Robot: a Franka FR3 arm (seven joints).
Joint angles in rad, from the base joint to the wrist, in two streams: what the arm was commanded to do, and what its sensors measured. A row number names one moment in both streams.
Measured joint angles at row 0:
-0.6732 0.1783 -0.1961 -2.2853 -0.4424 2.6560 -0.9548
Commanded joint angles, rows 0 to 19:
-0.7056 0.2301 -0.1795 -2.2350 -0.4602 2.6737 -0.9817
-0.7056 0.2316 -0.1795 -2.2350 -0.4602 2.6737 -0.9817
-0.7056 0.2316 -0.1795 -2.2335 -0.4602 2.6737 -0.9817
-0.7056 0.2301 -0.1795 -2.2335 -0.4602 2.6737 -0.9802
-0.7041 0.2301 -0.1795 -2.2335 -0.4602 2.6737 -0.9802
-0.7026 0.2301 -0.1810 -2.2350 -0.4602 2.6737 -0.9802
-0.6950 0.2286 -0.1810 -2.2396 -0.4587 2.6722 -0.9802
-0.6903 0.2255 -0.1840 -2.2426 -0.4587 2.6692 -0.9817
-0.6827 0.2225 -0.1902 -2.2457 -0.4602 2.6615 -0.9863
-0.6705 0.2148 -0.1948 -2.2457 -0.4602 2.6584 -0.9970
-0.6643 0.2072 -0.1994 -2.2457 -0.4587 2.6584 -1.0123
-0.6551 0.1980 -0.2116 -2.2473 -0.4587 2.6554 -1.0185
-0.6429 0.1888 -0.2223 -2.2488 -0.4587 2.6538 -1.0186
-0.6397 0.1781 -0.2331 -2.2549 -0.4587 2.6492 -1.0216
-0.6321 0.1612 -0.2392 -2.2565 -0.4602 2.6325 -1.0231
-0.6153 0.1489 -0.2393 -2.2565 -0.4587 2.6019 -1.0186
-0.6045 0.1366 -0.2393 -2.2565 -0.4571 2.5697 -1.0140
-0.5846 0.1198 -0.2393 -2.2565 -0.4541 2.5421 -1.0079
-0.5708 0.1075 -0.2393 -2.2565 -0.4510 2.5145 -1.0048
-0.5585 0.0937 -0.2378 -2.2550 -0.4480 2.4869 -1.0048
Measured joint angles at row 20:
-0.6138 0.1547 -0.2261 -2.2458 -0.4455 2.5798 -1.0101
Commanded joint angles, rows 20 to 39:
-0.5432 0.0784 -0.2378 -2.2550 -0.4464 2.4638 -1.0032
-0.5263 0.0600 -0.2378 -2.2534 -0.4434 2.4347 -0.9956
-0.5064 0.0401 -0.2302 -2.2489 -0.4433 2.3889 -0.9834
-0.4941 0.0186 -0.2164 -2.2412 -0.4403 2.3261 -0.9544
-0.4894 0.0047 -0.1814 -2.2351 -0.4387 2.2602 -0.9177
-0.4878 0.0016 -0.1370 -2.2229 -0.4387 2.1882 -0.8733
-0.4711 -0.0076 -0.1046 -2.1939 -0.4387 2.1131 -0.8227
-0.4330 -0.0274 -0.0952 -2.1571 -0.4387 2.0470 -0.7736
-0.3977 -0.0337 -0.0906 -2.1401 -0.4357 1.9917 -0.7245
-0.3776 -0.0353 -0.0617 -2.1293 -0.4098 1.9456 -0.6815
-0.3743 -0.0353 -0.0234 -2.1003 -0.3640 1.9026 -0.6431
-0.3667 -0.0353 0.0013 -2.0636 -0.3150 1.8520 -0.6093
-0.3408 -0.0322 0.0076 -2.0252 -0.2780 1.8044 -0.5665
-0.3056 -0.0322 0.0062 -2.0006 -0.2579 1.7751 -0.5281
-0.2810 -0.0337 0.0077 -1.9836 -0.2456 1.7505 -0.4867
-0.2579 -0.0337 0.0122 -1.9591 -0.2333 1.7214 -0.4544
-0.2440 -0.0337 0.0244 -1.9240 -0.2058 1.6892 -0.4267
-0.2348 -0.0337 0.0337 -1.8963 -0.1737 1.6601 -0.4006
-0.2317 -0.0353 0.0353 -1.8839 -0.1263 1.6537 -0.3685
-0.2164 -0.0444 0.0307 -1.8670 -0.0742 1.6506 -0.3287
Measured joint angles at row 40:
-0.2424 -0.0434 0.0344 -1.9371 -0.1865 1.7073 -0.4167
